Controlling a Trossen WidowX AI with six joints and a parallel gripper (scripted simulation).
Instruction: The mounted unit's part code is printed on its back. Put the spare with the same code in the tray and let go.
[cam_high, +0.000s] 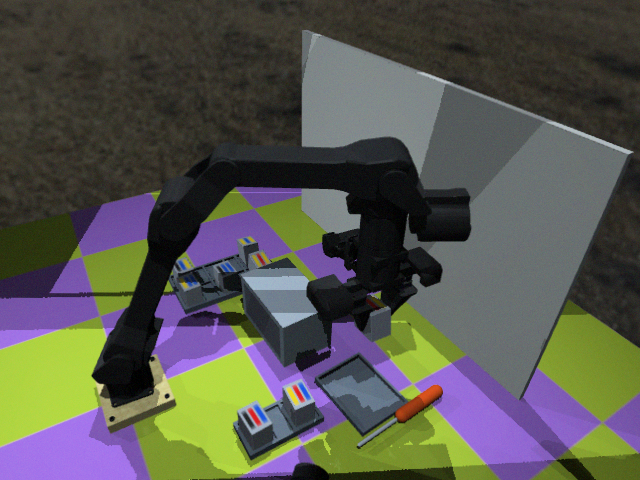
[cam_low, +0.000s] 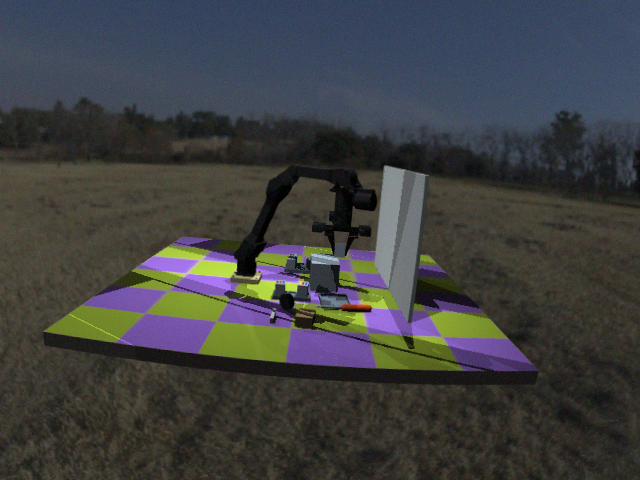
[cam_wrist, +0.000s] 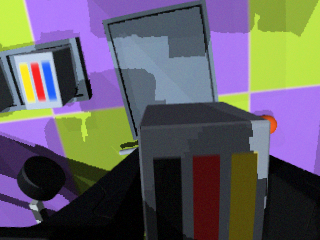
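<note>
Now: the flat dark tray 16 cm below my gripper tip. From my gripper tip the other things lie so: rack (16 cm below, 15 cm behind, 1 cm to the left); grey mounted unit (20 cm to the left, 11 cm below, 5 cm behind); brown box (20 cm to the right, 15 cm below, 8 cm behind).
</note>
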